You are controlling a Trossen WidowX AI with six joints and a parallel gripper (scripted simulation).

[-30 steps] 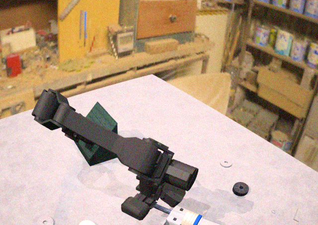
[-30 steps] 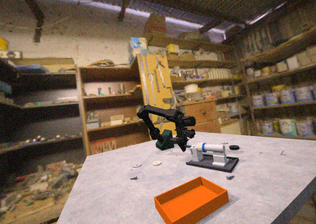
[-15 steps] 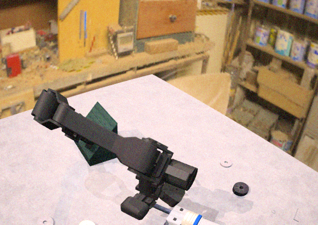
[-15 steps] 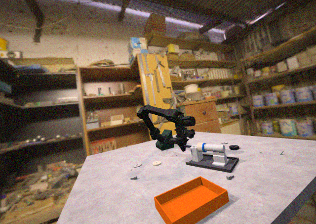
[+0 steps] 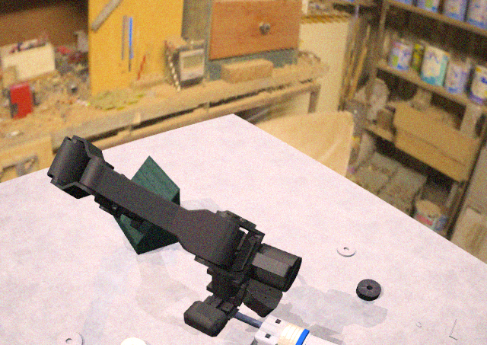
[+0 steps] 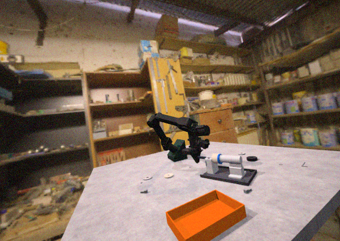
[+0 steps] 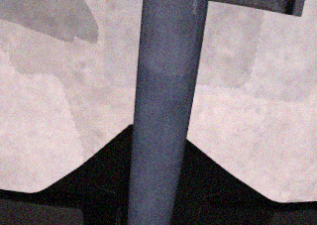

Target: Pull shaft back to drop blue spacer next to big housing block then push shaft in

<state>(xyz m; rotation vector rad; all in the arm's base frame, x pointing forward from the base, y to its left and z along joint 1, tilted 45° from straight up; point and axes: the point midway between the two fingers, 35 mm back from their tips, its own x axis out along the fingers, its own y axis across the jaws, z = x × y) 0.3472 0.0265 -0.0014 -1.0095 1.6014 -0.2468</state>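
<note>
Now: gripper tip 6 cm short of the shaft, 3 cm to the right of it and 3 cm below it. Also, from my gripper tip: black ring (33 cm to the left, 7 cm ahead, 4 cm below); then white disc (18 cm to the right, 4 cm below, 4 cm behind); then blue spacer (13 cm ahead, 7 cm to the left, 3 cm above).
</note>
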